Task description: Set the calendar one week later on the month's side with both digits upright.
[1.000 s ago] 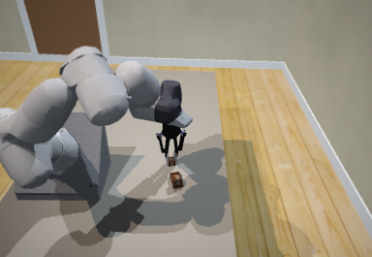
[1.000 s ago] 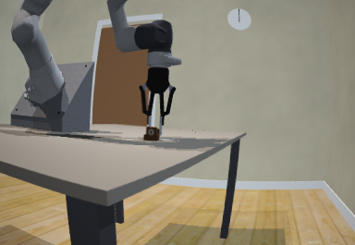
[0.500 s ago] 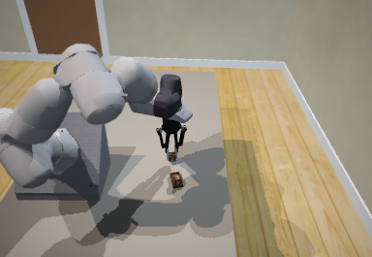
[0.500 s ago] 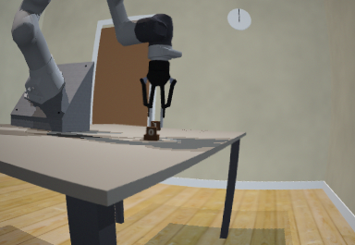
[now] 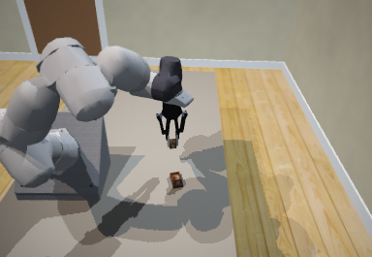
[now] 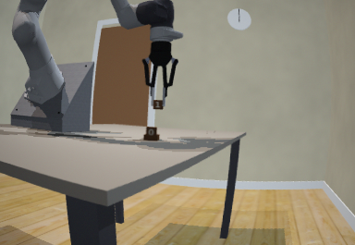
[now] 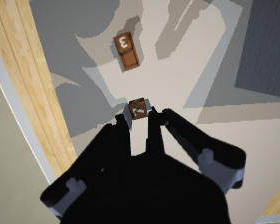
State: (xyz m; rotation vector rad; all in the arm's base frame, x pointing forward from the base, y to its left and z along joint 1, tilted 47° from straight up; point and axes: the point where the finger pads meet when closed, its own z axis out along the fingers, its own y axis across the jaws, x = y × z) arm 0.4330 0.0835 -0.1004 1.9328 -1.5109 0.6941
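Now: hand 20 mm short of the brown tray, 110 mm to the left of it and 130 mm above it.
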